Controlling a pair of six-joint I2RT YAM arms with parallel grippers.
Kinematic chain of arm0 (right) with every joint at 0, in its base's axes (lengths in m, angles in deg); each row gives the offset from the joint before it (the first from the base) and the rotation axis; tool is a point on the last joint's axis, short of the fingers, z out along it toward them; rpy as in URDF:
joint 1: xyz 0 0 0.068 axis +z
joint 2: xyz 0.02 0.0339 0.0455 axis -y
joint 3: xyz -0.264 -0.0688 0 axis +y
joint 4: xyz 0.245 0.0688 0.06 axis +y
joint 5: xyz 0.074 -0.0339 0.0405 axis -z
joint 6: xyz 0.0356 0 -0.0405 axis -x
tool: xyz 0 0 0 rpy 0 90 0
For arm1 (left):
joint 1: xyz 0 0 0.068 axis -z
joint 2: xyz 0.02 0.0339 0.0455 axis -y
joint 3: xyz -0.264 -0.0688 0 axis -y
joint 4: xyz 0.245 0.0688 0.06 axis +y
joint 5: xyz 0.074 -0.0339 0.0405 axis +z
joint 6: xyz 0.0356 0 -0.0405 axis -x
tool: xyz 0 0 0 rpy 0 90 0
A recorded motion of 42 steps. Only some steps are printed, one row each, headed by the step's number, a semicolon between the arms.
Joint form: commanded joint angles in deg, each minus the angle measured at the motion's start. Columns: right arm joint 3, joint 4, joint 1, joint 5, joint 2, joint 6; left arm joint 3, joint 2, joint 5, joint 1, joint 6, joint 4.
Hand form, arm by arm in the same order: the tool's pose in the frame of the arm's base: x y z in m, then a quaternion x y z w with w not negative. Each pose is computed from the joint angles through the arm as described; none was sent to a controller.
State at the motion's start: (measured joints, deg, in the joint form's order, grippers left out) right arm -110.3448 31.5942 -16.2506 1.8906 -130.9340 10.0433; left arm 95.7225 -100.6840 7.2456 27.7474 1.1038 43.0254
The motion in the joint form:
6: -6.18 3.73 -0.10 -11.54 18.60 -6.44; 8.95 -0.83 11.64 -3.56 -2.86 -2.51
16: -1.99 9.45 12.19 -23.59 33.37 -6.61; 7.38 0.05 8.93 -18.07 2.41 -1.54
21: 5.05 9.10 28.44 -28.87 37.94 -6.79; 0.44 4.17 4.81 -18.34 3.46 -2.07
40: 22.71 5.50 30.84 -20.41 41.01 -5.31; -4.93 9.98 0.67 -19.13 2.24 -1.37
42: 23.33 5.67 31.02 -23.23 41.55 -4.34; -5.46 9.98 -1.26 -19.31 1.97 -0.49
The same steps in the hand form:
6: 0.4370 -0.1220 0.3790 0.05527 0.86707 -0.01269 0.49495; 0.3693 -0.1532 0.3803 0.12758 0.87794 0.05917 0.45765
16: 0.3724 -0.0132 0.4483 -0.09480 0.83466 0.12565 0.52780; 0.3910 -0.0566 0.3754 -0.01242 0.89563 0.07721 0.43786
21: 0.3420 0.0904 0.4377 -0.23059 0.81161 0.23855 0.48084; 0.3732 -0.0543 0.3625 -0.00497 0.90705 0.04510 0.41857
40: 0.3360 0.0991 0.3593 -0.21755 0.86804 0.18117 0.40786; 0.3467 -0.0476 0.3654 0.01357 0.91017 0.01997 0.41354
42: 0.3322 0.1010 0.3590 -0.23557 0.86115 0.20007 0.40361; 0.3455 -0.0475 0.3610 0.02204 0.91570 0.00768 0.40118

